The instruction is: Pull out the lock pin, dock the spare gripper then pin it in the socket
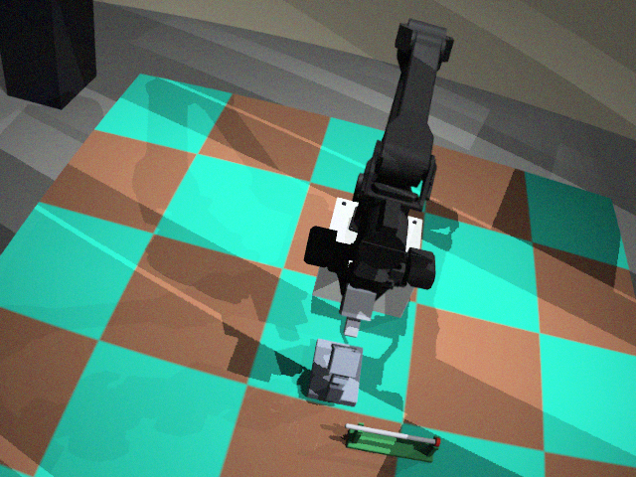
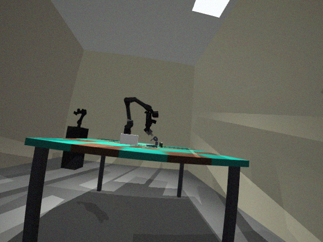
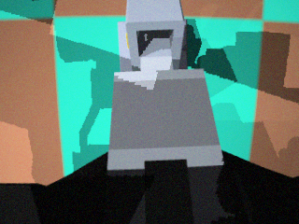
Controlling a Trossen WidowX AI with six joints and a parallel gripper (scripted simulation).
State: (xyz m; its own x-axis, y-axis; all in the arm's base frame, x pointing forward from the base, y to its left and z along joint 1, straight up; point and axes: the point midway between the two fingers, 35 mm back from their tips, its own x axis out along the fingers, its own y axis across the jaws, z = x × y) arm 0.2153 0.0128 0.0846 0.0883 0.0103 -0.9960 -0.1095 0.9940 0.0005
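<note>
The green holder lies 15 cm ahead of my gripper tip, 12 cm to the left of it and 12 cm below it. From my gripper tip the other things lie so: grey socket mount: 9 cm below, 7 cm ahead, 1 cm to the left; spare gripper: 1 cm ahead.
</note>
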